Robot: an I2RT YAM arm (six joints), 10 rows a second.
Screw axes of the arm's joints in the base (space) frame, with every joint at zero. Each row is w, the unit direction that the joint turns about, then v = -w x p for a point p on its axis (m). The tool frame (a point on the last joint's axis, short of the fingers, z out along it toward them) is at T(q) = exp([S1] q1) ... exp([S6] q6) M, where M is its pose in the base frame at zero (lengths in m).
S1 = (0, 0, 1, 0.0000, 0.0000, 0.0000)
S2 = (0, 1, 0, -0.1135, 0.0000, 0.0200)
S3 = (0, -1, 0, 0.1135, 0.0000, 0.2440)
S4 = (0, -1, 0, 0.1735, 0.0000, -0.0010)
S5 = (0, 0, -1, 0.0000, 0.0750, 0.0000)
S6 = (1, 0, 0, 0.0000, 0.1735, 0.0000)
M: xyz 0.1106 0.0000 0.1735 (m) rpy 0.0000 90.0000 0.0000 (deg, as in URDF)
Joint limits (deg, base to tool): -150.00..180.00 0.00..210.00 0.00..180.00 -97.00..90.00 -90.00..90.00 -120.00..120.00
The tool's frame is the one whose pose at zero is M.
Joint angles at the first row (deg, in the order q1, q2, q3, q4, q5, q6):
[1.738 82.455 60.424 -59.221 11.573 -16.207]
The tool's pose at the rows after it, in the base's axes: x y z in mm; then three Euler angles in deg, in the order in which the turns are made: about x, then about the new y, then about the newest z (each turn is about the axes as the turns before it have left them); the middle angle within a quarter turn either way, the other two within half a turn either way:
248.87 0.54 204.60 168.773 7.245 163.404
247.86 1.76 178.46 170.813 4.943 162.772
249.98 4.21 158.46 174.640 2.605 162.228
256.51 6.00 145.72 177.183 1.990 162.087
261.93 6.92 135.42 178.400 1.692 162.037
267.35 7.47 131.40 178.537 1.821 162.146
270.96 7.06 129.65 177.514 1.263 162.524
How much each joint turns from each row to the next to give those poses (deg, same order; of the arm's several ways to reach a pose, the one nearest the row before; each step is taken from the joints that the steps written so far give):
[0.000 1.291 -4.961 4.545 -0.219 -0.065]
[-0.001 2.577 -3.740 4.002 -2.054 -0.001]
[0.000 3.280 -1.658 2.665 -3.869 0.000]
[0.002 3.037 -0.112 2.602 -2.557 0.002]
[-0.002 2.492 0.002 2.228 -1.224 -0.002]
[0.066 1.575 0.698 1.007 -0.131 0.175]
[0.021 1.180 0.897 -0.307 1.005 0.392]

